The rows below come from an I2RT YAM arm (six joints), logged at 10 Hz.
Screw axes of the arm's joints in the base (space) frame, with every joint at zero. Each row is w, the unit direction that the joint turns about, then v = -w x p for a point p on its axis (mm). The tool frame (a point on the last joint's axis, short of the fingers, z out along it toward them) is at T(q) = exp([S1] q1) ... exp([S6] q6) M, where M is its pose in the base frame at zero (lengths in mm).
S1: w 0 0 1 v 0 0 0
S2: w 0 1 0 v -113.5 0 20
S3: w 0 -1 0 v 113.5 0 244
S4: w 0 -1 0 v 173.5 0 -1
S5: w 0 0 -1 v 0 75 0
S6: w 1 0 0 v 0 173.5 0
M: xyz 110.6 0 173.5 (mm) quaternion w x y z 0.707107 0 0.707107 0
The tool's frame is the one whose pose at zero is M.
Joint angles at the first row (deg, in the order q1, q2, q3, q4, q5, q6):
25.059 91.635 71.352 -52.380 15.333 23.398
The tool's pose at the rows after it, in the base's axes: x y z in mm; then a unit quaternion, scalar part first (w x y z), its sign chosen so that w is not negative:
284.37 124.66 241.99 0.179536 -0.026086 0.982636 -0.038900
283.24 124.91 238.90 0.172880 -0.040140 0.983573 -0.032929
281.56 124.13 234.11 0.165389 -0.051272 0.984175 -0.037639
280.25 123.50 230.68 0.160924 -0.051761 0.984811 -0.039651
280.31 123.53 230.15 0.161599 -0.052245 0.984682 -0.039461
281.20 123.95 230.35 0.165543 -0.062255 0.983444 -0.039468
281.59 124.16 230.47 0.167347 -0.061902 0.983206 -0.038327
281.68 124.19 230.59 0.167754 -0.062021 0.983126 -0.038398
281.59 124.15 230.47 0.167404 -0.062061 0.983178 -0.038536
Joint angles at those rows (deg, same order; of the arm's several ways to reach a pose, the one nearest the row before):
25.058 91.635 70.675 -51.594 12.185 20.140
25.058 91.635 70.041 -51.288 11.026 18.720
25.059 91.723 69.145 -51.200 11.027 17.518
25.059 91.743 68.444 -51.047 11.049 17.518
25.059 91.744 68.313 -50.827 11.049 17.453
25.060 91.745 68.293 -50.261 11.049 16.229
25.059 91.745 68.293 -50.020 11.005 16.251
25.060 91.745 68.314 -49.998 11.027 16.229
25.060 91.744 68.291 -50.019 11.027 16.230

